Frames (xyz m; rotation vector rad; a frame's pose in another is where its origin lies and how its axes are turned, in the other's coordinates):
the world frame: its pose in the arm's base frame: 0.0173 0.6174 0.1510 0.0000 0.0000 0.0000
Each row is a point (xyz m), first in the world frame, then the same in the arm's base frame.
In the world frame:
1: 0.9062 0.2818 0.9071
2: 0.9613 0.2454 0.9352
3: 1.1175 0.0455 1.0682
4: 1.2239 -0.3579 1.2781
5: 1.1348 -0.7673 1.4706
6: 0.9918 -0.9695 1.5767
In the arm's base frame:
1: 0.9235 0.8992 1.0581
2: 0.9786 0.8628 1.0862
3: 1.1348 0.6629 1.2192
4: 1.2412 0.2595 1.4291
5: 1.1521 -0.1499 1.6216
6: 1.0091 -0.3521 1.7277

